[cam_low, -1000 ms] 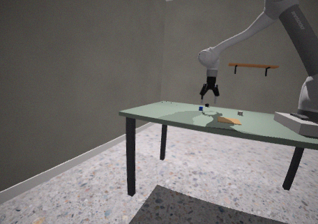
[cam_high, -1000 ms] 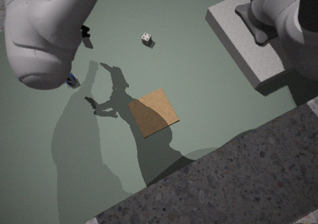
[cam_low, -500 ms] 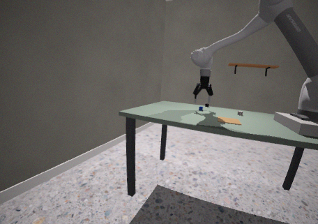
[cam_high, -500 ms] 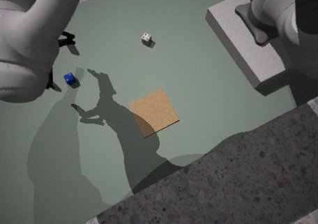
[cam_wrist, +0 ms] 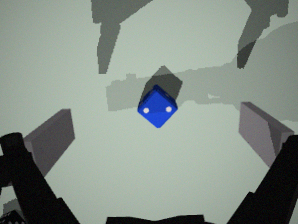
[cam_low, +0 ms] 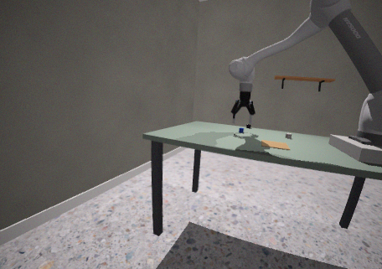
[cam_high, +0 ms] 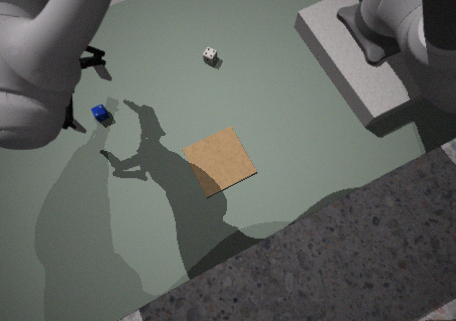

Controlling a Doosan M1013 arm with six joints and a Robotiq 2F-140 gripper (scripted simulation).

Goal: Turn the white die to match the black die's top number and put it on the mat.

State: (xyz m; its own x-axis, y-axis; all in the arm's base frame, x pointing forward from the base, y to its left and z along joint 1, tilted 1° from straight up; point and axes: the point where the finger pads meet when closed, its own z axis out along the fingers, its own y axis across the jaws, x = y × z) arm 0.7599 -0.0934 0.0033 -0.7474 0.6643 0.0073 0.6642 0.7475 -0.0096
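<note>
The blue die is 60 mm below my hand. From my hand the other things lie so: brown mat: 230 mm behind, 240 mm to the left, 70 mm below; black die: 10 mm behind, 270 mm to the right, 60 mm below; white die: 320 mm behind, 40 mm to the right, 60 mm below.
</note>
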